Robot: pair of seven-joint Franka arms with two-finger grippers.
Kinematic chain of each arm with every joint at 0, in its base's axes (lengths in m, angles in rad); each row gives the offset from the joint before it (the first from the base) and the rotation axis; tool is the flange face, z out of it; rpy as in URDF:
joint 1: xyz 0 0 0.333 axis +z
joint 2: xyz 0 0 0 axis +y
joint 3: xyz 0 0 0.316 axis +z
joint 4: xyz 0.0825 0 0 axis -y
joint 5: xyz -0.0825 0 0.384 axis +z
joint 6: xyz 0 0 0 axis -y
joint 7: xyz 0.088 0 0 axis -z
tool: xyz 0 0 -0.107 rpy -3.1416 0 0
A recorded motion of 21 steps. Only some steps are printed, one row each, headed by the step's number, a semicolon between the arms.
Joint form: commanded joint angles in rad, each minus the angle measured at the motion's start. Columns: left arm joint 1, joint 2, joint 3, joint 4, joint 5, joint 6, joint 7; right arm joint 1, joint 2, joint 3, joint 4, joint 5, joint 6, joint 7.
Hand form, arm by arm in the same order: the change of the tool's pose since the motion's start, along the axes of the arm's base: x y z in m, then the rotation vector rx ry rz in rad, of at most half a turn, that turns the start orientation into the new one. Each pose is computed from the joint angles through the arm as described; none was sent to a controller.
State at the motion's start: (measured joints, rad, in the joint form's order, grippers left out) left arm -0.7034 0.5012 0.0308 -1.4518 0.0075 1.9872 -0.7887; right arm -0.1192 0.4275 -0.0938 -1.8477 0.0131 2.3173 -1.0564
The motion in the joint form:
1: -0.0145 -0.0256 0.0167 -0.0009 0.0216 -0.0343 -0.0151; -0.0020 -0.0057 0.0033 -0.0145 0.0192 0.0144 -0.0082
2: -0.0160 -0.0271 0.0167 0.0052 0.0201 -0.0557 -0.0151; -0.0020 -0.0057 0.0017 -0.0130 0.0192 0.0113 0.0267
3: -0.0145 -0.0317 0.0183 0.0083 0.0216 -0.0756 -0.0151; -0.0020 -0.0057 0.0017 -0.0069 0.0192 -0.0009 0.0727
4: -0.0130 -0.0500 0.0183 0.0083 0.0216 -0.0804 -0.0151; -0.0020 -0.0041 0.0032 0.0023 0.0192 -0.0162 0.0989
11: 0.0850 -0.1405 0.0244 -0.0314 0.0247 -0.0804 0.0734; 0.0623 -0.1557 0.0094 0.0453 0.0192 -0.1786 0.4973
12: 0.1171 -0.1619 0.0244 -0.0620 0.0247 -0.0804 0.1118; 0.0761 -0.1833 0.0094 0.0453 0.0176 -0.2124 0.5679
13: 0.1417 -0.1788 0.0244 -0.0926 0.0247 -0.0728 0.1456; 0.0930 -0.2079 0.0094 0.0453 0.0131 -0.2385 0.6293
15: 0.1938 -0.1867 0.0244 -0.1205 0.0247 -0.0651 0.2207; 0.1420 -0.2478 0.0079 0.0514 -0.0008 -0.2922 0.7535
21: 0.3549 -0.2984 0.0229 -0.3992 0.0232 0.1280 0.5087; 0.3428 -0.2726 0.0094 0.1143 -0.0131 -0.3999 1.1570
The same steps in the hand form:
1: -0.0037 0.0045 0.0146 0.0265 -0.0098 0.0088; -0.0023 0.0013 -0.0014 0.0143 -0.0089 -0.0035
2: -0.0054 0.0045 0.0166 0.0342 0.0017 0.0085; -0.0024 0.0004 -0.0010 0.0155 -0.0083 -0.0398
3: -0.0057 0.0074 0.0196 0.0435 0.0098 0.0117; -0.0018 0.0004 0.0005 0.0186 -0.0037 -0.0858
4: -0.0067 0.0097 0.0318 0.0345 -0.0002 0.0136; -0.0006 0.0012 0.0021 0.0215 0.0031 -0.1105
11: 0.0216 0.0775 0.0745 0.0108 -0.0401 0.0294; -0.0015 0.0474 0.1033 0.0550 -0.0374 -0.4371
12: 0.0273 0.0998 0.0740 0.0176 -0.0313 0.0236; -0.0058 0.0567 0.1175 0.0592 -0.0318 -0.4930
13: 0.0307 0.1171 0.0711 0.0221 -0.0251 0.0146; -0.0095 0.0674 0.1304 0.0603 -0.0309 -0.5353
15: 0.0431 0.1498 0.0635 0.0317 -0.0126 -0.0084; -0.0158 0.0966 0.1530 0.0554 -0.0257 -0.6061
21: 0.0428 0.2608 0.0194 0.0298 -0.0287 -0.1397; -0.0254 0.2195 0.1885 0.0546 -0.0131 -0.8031

